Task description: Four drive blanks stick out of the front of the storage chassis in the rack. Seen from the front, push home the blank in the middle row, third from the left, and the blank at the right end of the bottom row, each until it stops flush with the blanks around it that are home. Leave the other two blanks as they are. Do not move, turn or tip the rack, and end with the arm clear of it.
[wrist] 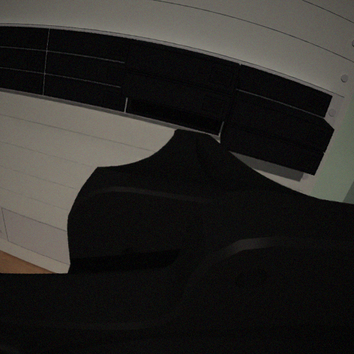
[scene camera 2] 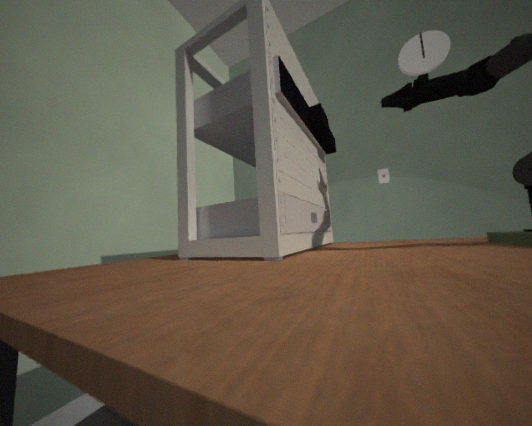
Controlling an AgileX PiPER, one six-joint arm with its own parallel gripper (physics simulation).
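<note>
The white rack [scene camera 2: 265, 200] [wrist: 75, 145] stands upright, with the black storage chassis [scene camera 2: 300, 97] [wrist: 85, 67] in its front. In the wrist view, the middle-row blank third from left [wrist: 175, 94] sticks out, as does the top-row blank above it [wrist: 180, 62]. At the right end, the bottom-row blank [wrist: 272, 154] and the middle-row blank [wrist: 277, 122] stick out; the top one [wrist: 285, 90] sits further in. In the scene view the protruding blanks merge into one dark shape. My gripper [scene camera 2: 384, 102] [wrist: 187, 153] looks shut and empty, in front of the chassis and apart from it.
The rack stands on a wooden table [scene camera 2: 300, 310]. The arm [scene camera 2: 455, 85] reaches in from the right. A green block [scene camera 2: 507, 238] lies at the table's right side. A round white clock [scene camera 2: 435, 47] and a wall socket [scene camera 2: 383, 176] are on the green wall behind.
</note>
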